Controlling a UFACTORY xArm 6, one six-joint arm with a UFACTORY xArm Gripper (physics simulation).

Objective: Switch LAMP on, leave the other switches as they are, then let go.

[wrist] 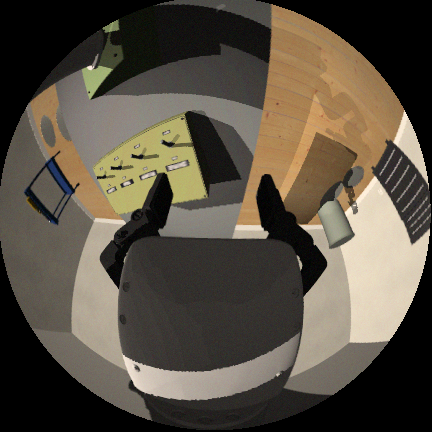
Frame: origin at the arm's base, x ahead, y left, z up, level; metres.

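Seen in the pictures: gripper, fingertip midpoint: (pixel 213 182).
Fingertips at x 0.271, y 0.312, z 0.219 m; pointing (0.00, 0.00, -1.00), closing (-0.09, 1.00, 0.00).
Observation:
A point is followed by its place in that frame.
A yellow-green switch panel (pixel 195 182) @(x 0.475, y 0.264, z -0.009 m) lies left of centre in the wrist view, on a grey surface (pixel 215 102) @(x 0.242, y 0.305, z -0.138 m). It carries a slanted row of several dark levers: the nearest to its right edge (pixel 168 143) @(x 0.352, y 0.181, z -0.037 m), one further left (pixel 137 156) @(x 0.391, y 0.066, z -0.036 m), another (pixel 117 167) @(x 0.432, y -0.045, z -0.041 m) and the leftmost (pixel 102 177) @(x 0.474, y -0.158, z -0.038 m). White label plates sit below them; their writing is too small to read, so I cannot tell which lever is LAMP. My gripper (pixel 213 182) @(x 0.271, y 0.312, z 0.219 m) is open and empty. Its left finger overlaps the panel's lower part in view; its right finger appears over the wooden surface, right of the panel.
A green panel (pixel 100 77) @(x 0.106, y 0.023, z 0.003 m) stands at the upper left beside a dark shape. A blue-framed stand (pixel 61 176) is at the far left. On the right are the wooden surface (pixel 290 90), a brown board (pixel 312 175), a grey-green cylinder (pixel 336 224) and a dark slatted panel (pixel 404 187).

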